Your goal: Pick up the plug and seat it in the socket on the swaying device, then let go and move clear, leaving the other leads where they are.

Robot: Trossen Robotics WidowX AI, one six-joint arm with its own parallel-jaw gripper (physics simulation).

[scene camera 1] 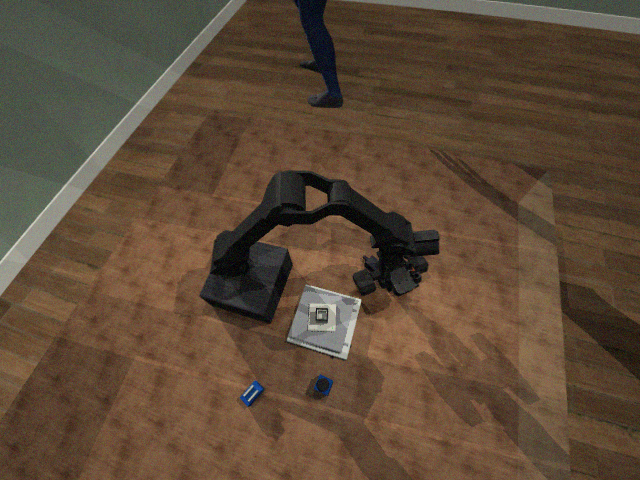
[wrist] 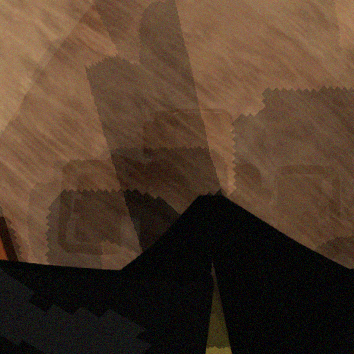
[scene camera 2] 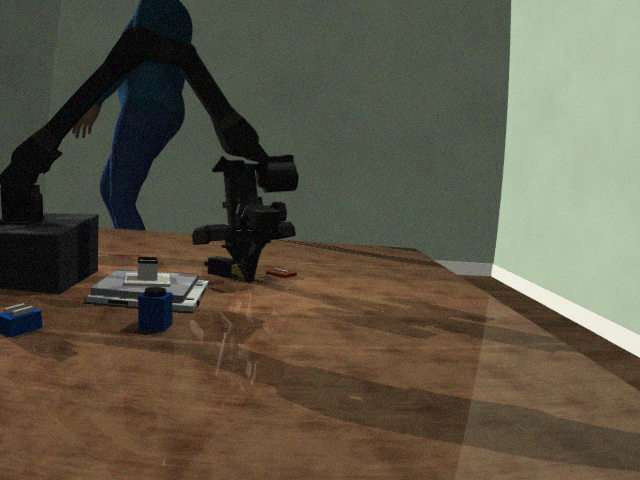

Scene:
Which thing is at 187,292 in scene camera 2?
A device.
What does the gripper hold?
Nothing.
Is the gripper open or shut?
Shut.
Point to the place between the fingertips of the gripper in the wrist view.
209,207

